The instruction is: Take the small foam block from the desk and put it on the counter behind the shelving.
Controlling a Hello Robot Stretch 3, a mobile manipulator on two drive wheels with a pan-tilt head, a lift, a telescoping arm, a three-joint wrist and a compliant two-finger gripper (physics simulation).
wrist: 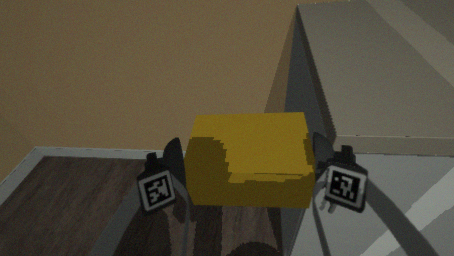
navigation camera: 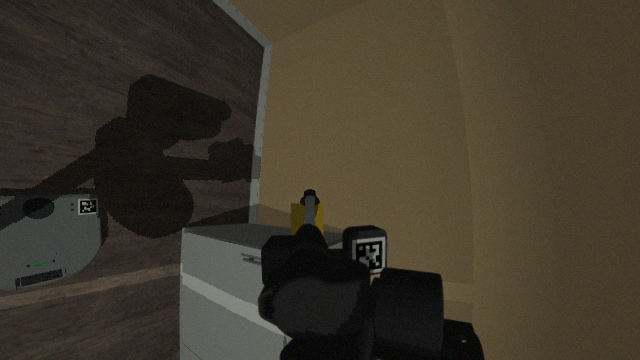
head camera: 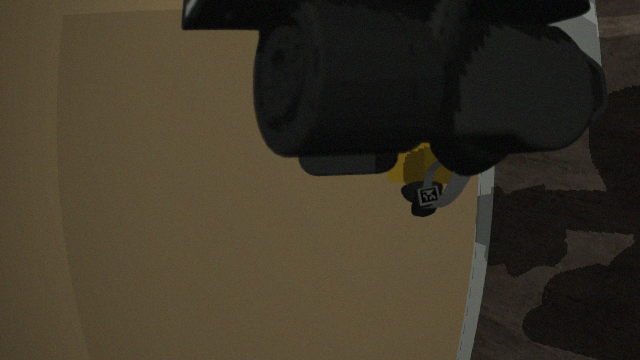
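Where they show: gripper, fingertip midpoint: (wrist: pixel 244 153); robot's base, link origin: (navigation camera: pixel 39 206).
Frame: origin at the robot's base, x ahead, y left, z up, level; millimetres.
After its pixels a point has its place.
The small foam block is a yellow box (head camera: pixel 417 162) @(x 1, y -349, z 1047 mm) (navigation camera: pixel 298 216) @(x -4, y -338, z 1021 mm) (wrist: pixel 250 150) @(x -26, y -356, z 1047 mm). My gripper (head camera: pixel 424 197) (navigation camera: pixel 310 199) (wrist: pixel 244 153) @(x -22, y -367, z 1030 mm) is shut on it, one finger at each side in the wrist view. The block is held off any surface. A grey-white cabinet (navigation camera: pixel 215 305) @(x -454, y -477, z 461 mm) with a drawer handle and a pale counter top (wrist: pixel 360 65) @(x -270, y -675, z 910 mm) stands beside it. In the wrist view the block overlaps the cabinet's dark end face. In the navigation view my wrist covers part of the cabinet and hides its top. The desk and the shelving do not show.
A tan wall (head camera: pixel 240 200) @(x 70, y -1130, z 969 mm) (navigation camera: pixel 370 125) @(x 414, y -1167, z 982 mm) (wrist: pixel 125 65) @(x 488, y -1176, z 693 mm) stands behind the block, with a pale baseboard (head camera: pixel 483 225) @(x 248, y -1136, z 53 mm) (navigation camera: pixel 259 135) @(x 493, y -1163, z 60 mm) along it. The wooden floor (navigation camera: pixel 60 75) @(x 550, y -34, z 0 mm) (wrist: pixel 85 200) @(x 929, y -898, z 0 mm) carries the arm's shadow. My round base (navigation camera: pixel 55 235) @(x -97, y -38, z 160 mm) shows at the navigation view's lower left.
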